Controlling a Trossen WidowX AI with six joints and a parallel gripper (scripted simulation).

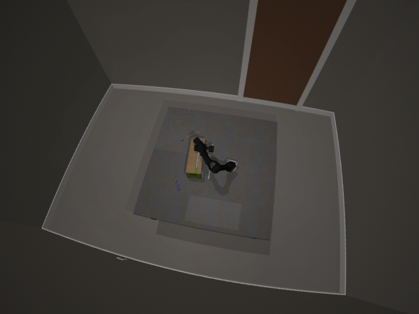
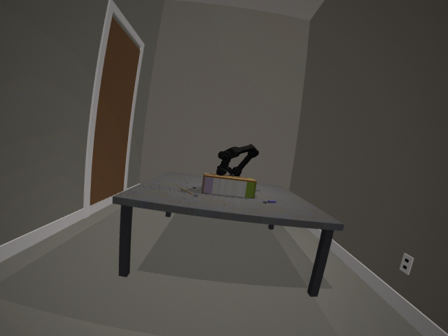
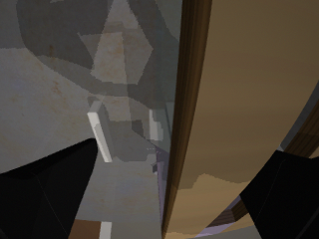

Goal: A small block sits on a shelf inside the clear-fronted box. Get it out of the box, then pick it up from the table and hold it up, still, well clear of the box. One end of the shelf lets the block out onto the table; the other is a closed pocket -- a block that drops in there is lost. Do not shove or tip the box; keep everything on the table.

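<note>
Now: the purple block 60 mm ahead of my gripper tip and 10 mm to the right of it. From my gripper tip the other things lie so: thin wooden stick 190 mm ahead, 180 mm to the right, 80 mm below; then box 90 mm to the left, 20 mm below, 20 mm ahead.
</note>
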